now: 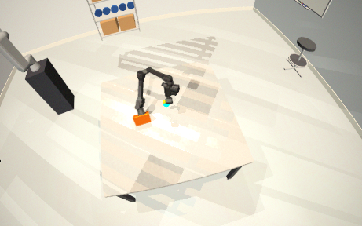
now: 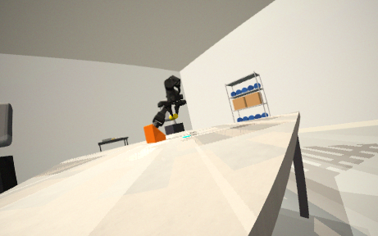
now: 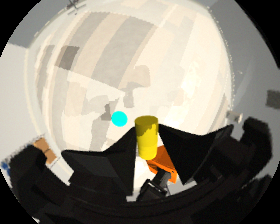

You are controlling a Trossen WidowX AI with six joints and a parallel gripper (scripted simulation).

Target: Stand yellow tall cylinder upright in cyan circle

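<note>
The cyan circle lies 20 mm behind my gripper tip, 80 mm to the left of it and 150 mm below it. The rest, counted from my gripper tip: yellow cylinder: 20 mm behind.
</note>
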